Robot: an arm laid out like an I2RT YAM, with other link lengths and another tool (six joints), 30 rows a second.
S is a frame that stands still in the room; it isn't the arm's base.
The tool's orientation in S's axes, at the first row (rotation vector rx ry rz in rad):
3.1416 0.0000 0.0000
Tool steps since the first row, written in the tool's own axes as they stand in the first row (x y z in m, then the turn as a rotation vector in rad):
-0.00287 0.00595 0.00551 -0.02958 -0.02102 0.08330
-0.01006 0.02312 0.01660 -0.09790 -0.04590 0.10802
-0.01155 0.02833 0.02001 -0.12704 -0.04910 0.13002
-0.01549 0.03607 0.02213 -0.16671 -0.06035 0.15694
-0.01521 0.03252 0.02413 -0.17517 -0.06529 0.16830
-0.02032 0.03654 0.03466 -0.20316 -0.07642 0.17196
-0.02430 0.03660 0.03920 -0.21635 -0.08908 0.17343
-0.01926 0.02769 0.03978 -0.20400 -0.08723 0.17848
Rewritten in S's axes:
-0.00287 -0.00595 -0.00551 -0.02958 0.02102 -0.08330
-0.01006 -0.02312 -0.01660 -0.09790 0.04590 -0.10802
-0.01155 -0.02833 -0.02001 -0.12704 0.04910 -0.13002
-0.01549 -0.03607 -0.02213 -0.16671 0.06035 -0.15694
-0.01521 -0.03252 -0.02413 -0.17517 0.06529 -0.16830
-0.02032 -0.03654 -0.03466 -0.20316 0.07642 -0.17196
-0.02430 -0.03660 -0.03920 -0.21635 0.08908 -0.17343
-0.01926 -0.02769 -0.03978 -0.20400 0.08723 -0.17848

